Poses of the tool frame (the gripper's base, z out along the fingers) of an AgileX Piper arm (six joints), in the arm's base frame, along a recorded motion.
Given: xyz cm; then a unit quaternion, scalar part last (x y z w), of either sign.
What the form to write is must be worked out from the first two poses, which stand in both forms.
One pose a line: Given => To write
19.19, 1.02, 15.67, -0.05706, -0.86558, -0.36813, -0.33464 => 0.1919, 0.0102, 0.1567, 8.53, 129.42, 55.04
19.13, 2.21, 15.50, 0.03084, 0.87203, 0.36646, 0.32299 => 0.1913, 0.0221, 0.1550, 4.64, 131.13, 55.11
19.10, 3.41, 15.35, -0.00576, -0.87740, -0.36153, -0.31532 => 0.1910, 0.0341, 0.1535, 0.87, 132.43, 54.57
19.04, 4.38, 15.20, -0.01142, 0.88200, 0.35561, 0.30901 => 0.1904, 0.0438, 0.1520, -1.73, 133.54, 53.84
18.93, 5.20, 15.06, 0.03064, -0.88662, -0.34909, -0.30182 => 0.1893, 0.0520, 0.1506, -4.66, 134.72, 53.05
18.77, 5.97, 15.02, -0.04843, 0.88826, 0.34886, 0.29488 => 0.1877, 0.0597, 0.1502, -7.38, 135.44, 53.19
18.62, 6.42, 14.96, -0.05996, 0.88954, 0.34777, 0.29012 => 0.1862, 0.0642, 0.1496, -9.16, 135.96, 53.15
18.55, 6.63, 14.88, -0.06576, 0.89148, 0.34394, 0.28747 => 0.1855, 0.0663, 0.1488, -10.06, 136.44, 52.64
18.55, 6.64, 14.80, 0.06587, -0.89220, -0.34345, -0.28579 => 0.1855, 0.0664, 0.1480, -10.09, 136.66, 52.61
